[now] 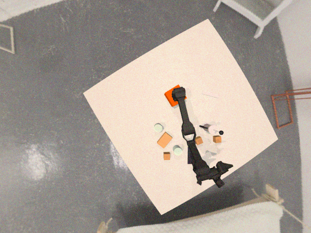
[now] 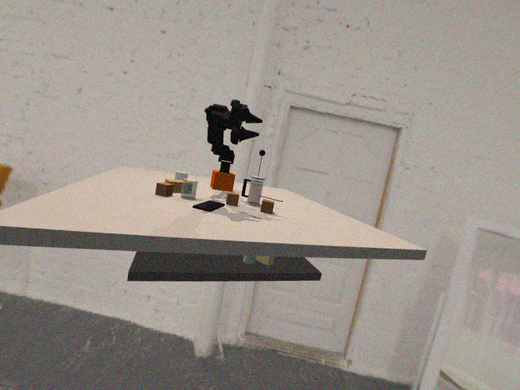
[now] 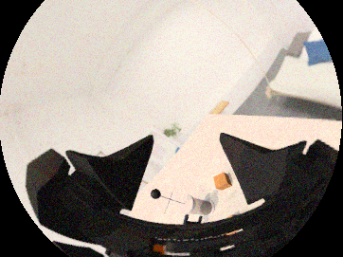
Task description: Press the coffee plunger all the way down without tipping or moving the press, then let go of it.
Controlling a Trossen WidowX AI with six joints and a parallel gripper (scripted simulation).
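The coffee press is 22 cm below my gripper tip, 20 cm behind it and 4 cm to the left of it. Round my gripper tip: dark flat slab 34 cm below, 15 cm to the right, 1 cm behind.
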